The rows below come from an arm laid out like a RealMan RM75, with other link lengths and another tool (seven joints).
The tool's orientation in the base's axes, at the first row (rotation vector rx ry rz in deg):
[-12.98, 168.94, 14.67]
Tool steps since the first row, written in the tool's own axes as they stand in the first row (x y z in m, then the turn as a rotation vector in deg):
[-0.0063, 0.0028, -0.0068, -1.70, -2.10, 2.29]
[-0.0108, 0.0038, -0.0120, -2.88, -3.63, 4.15]
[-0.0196, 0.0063, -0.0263, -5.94, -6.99, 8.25]
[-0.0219, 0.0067, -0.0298, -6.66, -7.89, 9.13]
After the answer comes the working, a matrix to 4 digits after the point.
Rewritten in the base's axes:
[0.0046, 0.0023, 0.0082, 2.36, -1.39, -2.24]
[0.0080, 0.0030, 0.0142, 4.06, -2.38, -4.07]
[0.0139, 0.0040, 0.0301, 8.24, -4.49, -8.01]
[0.0155, 0.0040, 0.0340, 9.23, -5.11, -8.87]

The tool's axes in the first row as the columns of a matrix, in the base's axes (rounded; the answer above uses it unrounded):
[-0.9735, -0.1654, 0.1582]
[-0.1356, 0.9737, 0.1832]
[-0.1843, 0.1569, -0.9703]

